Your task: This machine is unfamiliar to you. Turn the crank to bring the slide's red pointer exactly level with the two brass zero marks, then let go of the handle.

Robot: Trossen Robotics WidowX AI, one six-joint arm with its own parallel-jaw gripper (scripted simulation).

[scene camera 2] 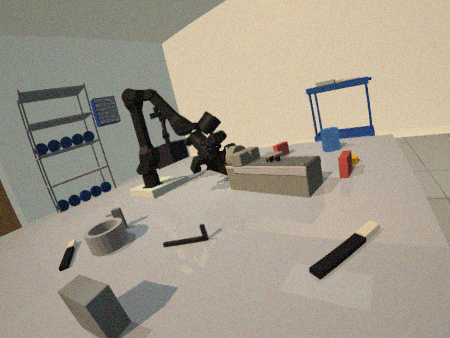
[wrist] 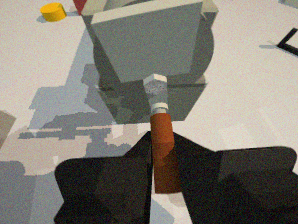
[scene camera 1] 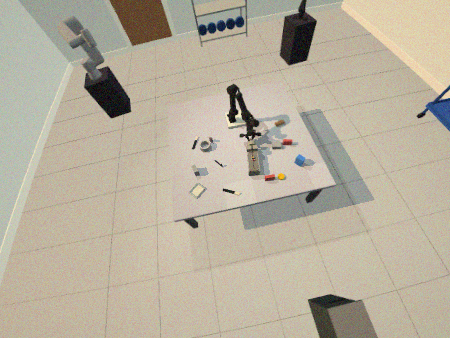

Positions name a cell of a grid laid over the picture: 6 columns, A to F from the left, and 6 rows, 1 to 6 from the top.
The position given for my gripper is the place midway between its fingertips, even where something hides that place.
Note:
In view: my gripper (scene camera 2: D4), a brown crank handle (wrist: D5) and a black-and-cream bar (scene camera 2: E5).
My gripper is seen too in the wrist view (wrist: D4).

